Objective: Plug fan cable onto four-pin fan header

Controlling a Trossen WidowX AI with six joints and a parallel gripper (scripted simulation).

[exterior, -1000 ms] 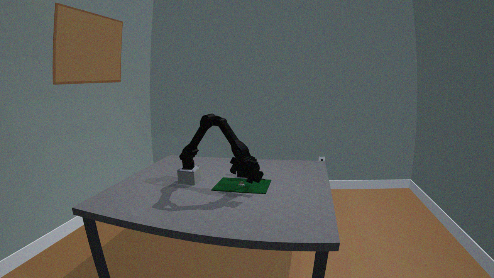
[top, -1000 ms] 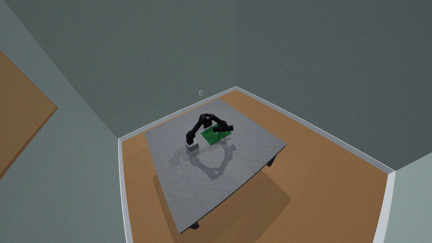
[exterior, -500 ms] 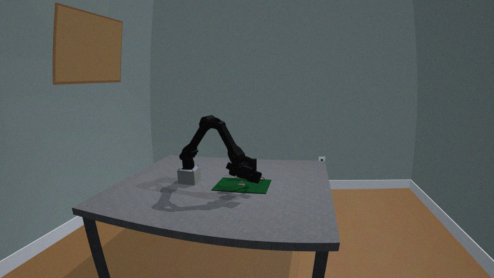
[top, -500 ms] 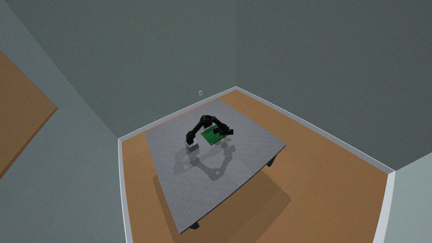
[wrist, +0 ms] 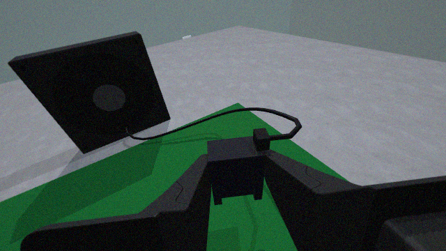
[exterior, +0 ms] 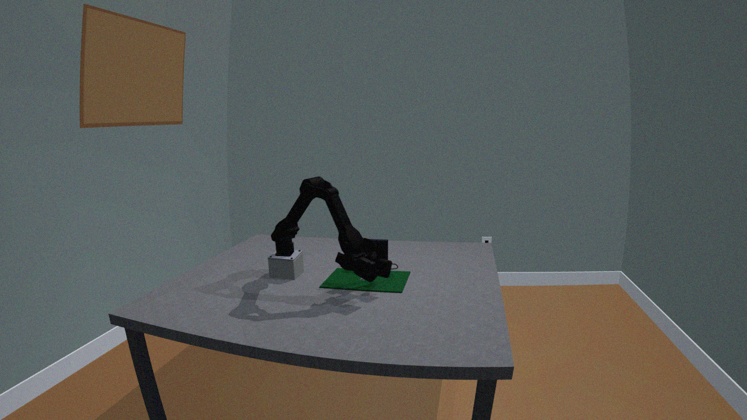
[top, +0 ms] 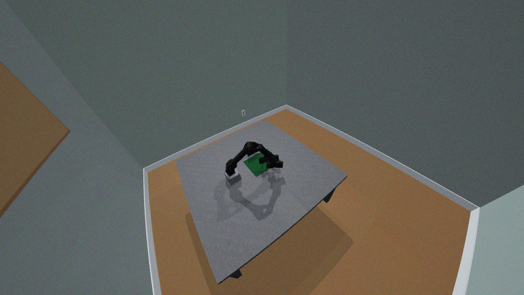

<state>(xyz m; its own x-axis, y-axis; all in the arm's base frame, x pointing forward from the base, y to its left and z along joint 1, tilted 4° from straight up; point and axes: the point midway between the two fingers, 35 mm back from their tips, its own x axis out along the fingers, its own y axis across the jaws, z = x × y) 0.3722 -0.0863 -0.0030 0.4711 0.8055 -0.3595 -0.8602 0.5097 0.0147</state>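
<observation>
My gripper tip is 6 cm past the white four-pin fan header, 2 cm to the right of it and 7 cm above it. From my gripper tip the other things lie so: green board (6 cm behind, 3 cm to the left, 8 cm below); then black plug (1 cm below); then fan (5 cm behind, 19 cm to the left, 1 cm below).
</observation>
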